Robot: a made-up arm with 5 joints.
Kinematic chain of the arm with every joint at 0, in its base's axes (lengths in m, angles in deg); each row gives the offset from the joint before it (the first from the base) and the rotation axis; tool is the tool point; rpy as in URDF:
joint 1: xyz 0 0 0.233 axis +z
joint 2: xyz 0 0 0 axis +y
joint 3: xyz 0.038 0 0.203 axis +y
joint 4: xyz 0.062 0 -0.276 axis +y
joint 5: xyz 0.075 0 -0.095 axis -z
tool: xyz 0 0 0 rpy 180 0 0
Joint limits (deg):
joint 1: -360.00..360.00
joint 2: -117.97..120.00
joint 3: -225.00..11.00
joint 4: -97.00..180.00
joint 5: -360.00..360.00
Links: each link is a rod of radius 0.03 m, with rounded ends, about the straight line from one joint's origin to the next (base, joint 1, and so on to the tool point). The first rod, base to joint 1, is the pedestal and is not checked.
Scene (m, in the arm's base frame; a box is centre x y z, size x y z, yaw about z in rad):
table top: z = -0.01
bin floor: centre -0.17 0.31 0 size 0.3 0.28 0.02 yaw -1.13
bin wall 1: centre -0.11 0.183 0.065 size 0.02 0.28 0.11 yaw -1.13
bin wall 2: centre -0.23 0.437 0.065 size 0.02 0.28 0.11 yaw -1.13
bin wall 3: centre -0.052 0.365 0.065 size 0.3 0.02 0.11 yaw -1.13
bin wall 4: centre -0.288 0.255 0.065 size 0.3 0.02 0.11 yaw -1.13
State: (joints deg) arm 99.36 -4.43 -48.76 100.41 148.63
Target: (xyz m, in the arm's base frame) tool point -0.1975 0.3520 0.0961
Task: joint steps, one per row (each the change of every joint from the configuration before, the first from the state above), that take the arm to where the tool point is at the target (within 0.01 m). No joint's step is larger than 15 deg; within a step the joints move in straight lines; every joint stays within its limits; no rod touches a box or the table.
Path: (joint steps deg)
1: 6.65 13.36 -9.88 -9.87 0.00
2: 6.64 13.37 -9.89 -9.87 0.00
3: 6.65 13.36 -9.88 -9.87 0.00

